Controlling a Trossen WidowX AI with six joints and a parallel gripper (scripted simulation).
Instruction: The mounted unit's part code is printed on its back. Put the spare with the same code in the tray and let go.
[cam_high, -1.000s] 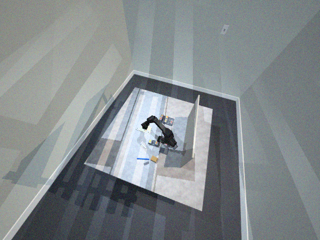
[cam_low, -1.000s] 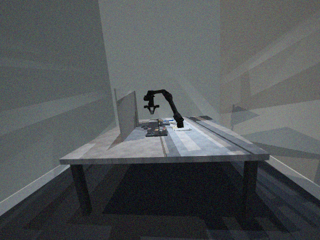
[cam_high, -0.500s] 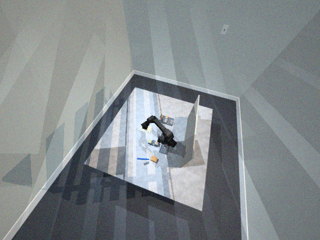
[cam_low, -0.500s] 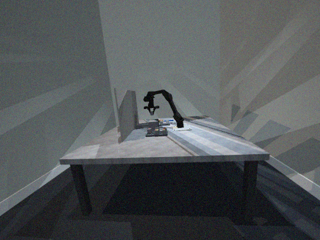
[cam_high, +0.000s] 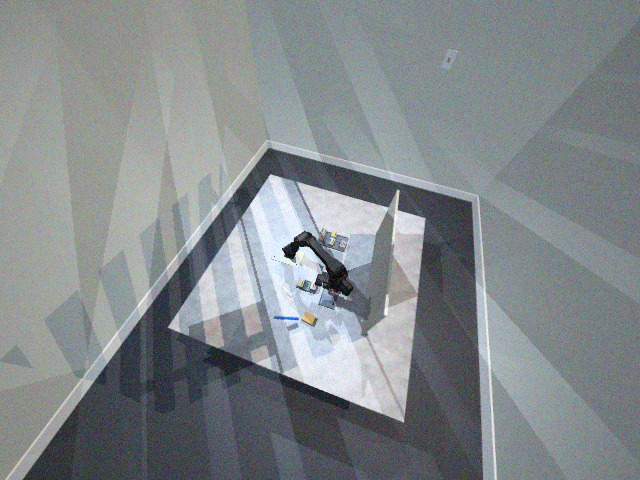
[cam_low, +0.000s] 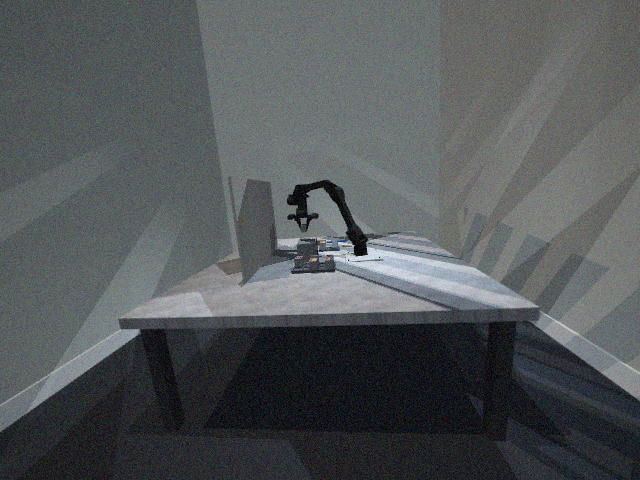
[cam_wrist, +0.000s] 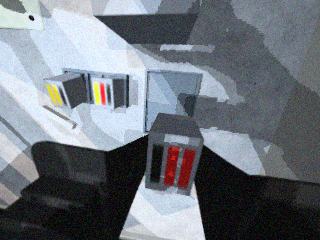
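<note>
Now: gripper tip 1 cm past the dark tray and 13 cm above it. The rest, counted from my gripper tip: small grey piece 17 cm behind, 21 cm to the right, 13 cm below; grey mounted unit 3 cm behind, 20 cm to the left, 8 cm below; brown block 9 cm behind, 15 cm to the right, 12 cm below.
</note>
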